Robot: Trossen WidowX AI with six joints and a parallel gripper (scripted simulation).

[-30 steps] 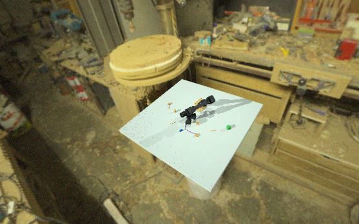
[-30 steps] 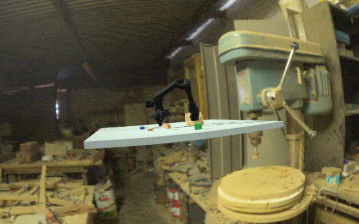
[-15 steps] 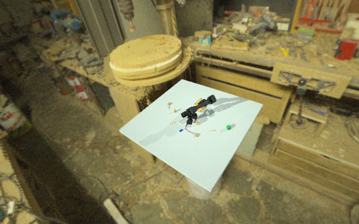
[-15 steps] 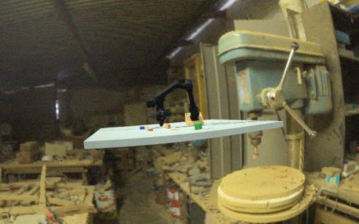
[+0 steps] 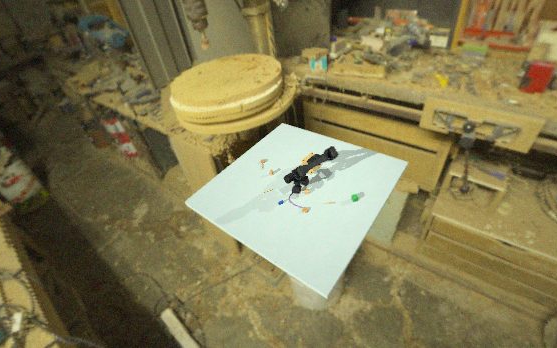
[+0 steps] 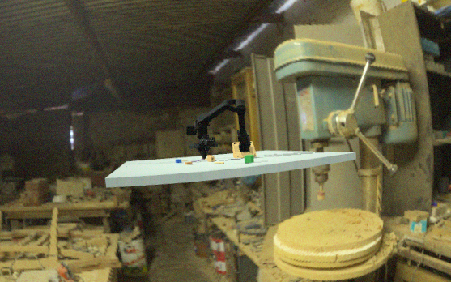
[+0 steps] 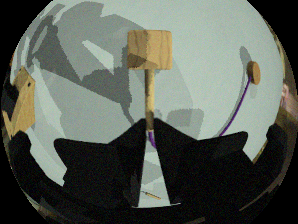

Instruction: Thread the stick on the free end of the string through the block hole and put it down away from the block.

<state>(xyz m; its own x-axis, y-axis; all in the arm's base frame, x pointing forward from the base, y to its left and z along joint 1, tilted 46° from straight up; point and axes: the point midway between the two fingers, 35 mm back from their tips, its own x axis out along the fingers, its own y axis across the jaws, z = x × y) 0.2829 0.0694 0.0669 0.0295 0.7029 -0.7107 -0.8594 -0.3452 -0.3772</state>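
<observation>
My gripper tip is 1 cm to the right of the thin wooden stick and 1 cm past it. The rest, counted from my gripper tip: round wooden button: 15 cm to the left, 11 cm ahead, 1 cm below; small blue piece: 16 cm ahead, 3 cm to the right; wooden block: 6 cm to the left, 3 cm behind.
</observation>
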